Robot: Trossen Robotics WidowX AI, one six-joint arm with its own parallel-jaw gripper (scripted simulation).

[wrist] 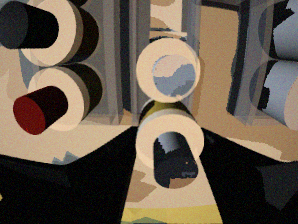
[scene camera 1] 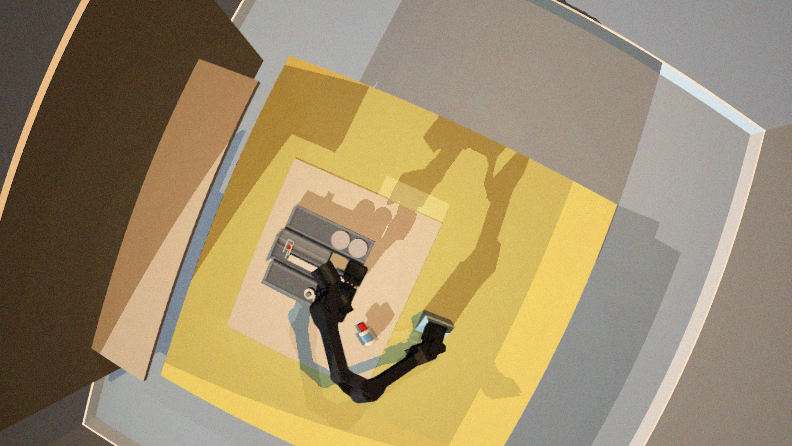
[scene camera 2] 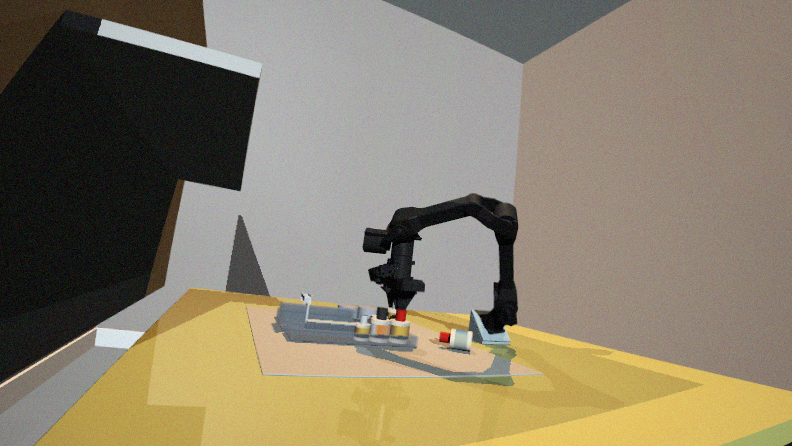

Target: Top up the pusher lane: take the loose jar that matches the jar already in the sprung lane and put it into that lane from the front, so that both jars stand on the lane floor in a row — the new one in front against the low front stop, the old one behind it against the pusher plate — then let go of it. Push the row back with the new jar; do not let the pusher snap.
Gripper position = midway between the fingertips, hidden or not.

In view: my gripper [scene camera 2: 395, 315], a grey lane rack [scene camera 2: 327, 313] and a shelf [scene camera 1: 211, 107].
My gripper is seen too in the wrist view [wrist: 166, 132].
